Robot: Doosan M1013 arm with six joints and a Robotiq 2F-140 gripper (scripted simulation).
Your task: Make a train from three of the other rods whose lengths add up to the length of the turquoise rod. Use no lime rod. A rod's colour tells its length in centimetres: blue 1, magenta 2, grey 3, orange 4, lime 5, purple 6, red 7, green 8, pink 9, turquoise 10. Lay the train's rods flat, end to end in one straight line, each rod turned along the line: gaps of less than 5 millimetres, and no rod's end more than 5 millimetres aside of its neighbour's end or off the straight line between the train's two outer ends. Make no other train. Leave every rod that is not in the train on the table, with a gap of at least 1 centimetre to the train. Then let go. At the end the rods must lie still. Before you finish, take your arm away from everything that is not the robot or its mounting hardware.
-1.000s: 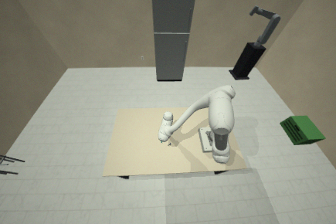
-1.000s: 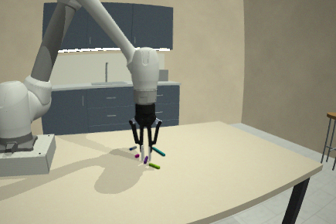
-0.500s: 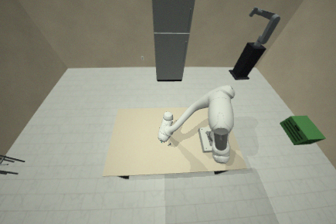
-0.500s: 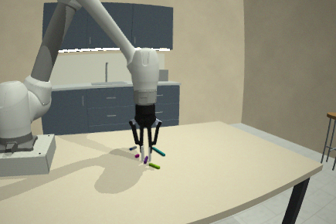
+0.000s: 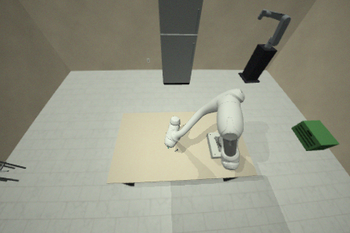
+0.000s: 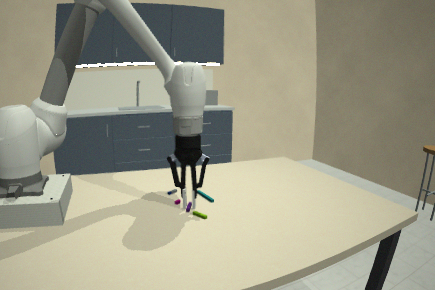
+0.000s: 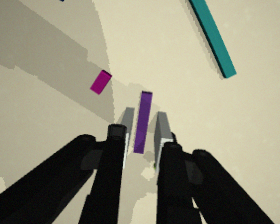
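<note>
Right now the purple rod is 30 mm below my hand. Also, from my hand: turquoise rod 90 mm ahead, 60 mm to the left, 30 mm below; lime rod 70 mm to the right, 30 mm below, 10 mm ahead; magenta rod 50 mm to the left, 30 mm below, 20 mm behind.
</note>
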